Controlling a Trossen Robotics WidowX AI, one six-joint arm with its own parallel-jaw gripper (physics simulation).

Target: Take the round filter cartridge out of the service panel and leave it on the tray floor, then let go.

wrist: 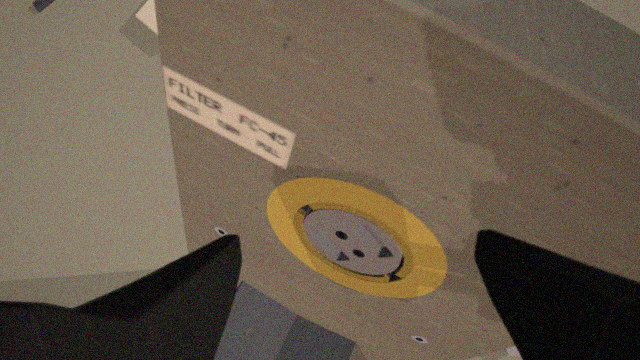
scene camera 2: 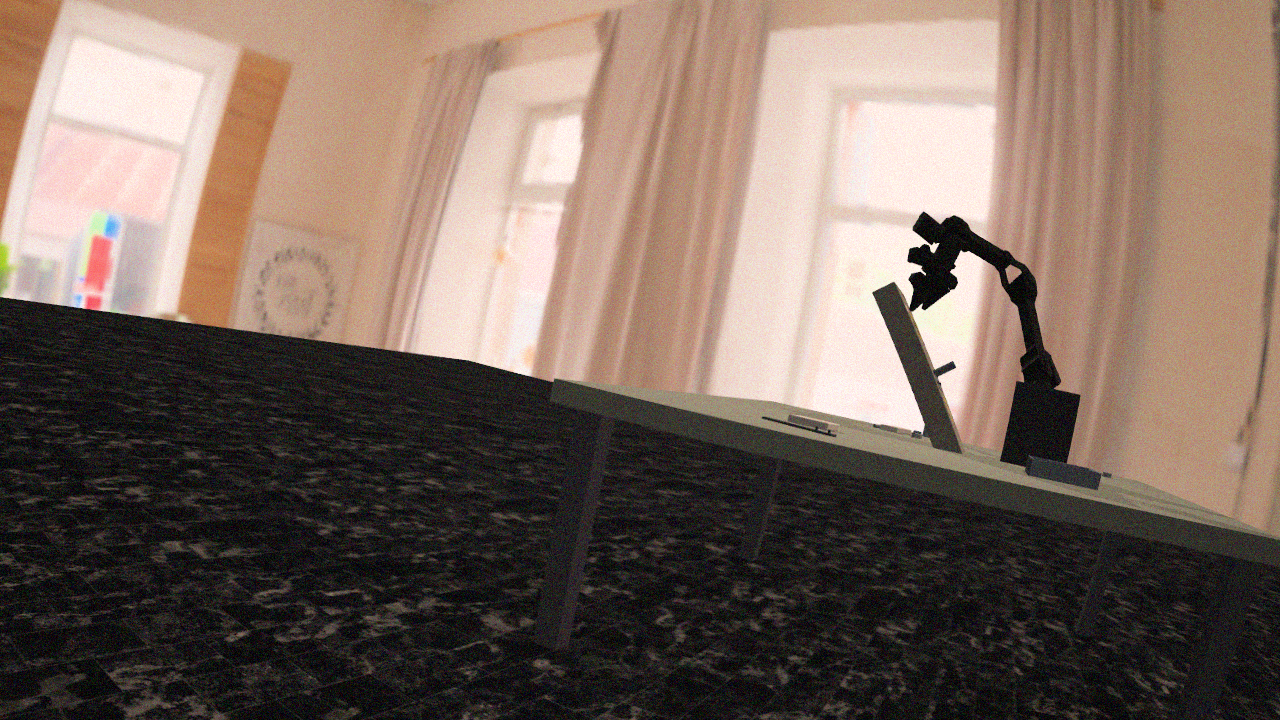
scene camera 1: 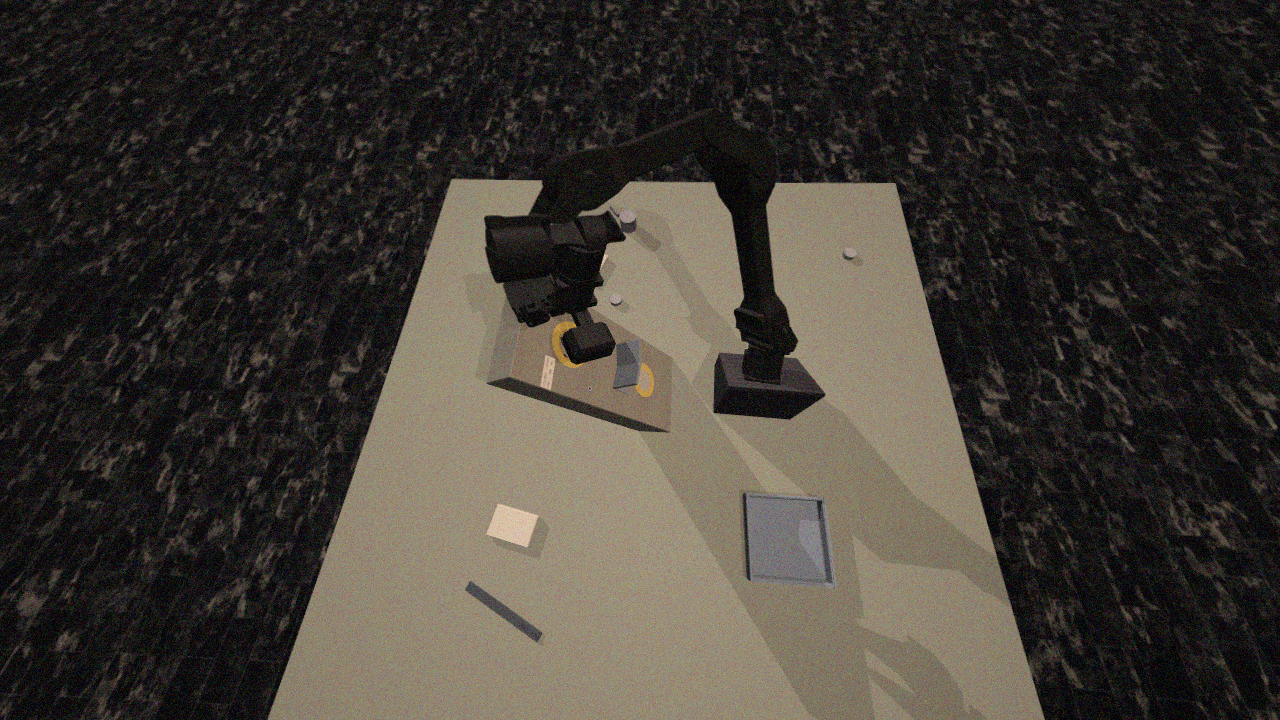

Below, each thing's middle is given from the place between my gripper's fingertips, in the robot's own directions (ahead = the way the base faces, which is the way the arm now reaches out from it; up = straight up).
The white label (wrist: 216, 112) lies 10 mm ahead of my hand, 60 mm to the left of it and 10 mm below it. The rest, counted from my hand: dark bar (scene camera 1: 473, 589) (60 mm ahead, 450 mm to the left, 290 mm below); then round grey filter cartridge (wrist: 351, 241) (10 mm ahead, 50 mm below); then blue-grey tray (scene camera 1: 787, 541) (450 mm behind, 220 mm to the left, 300 mm below).
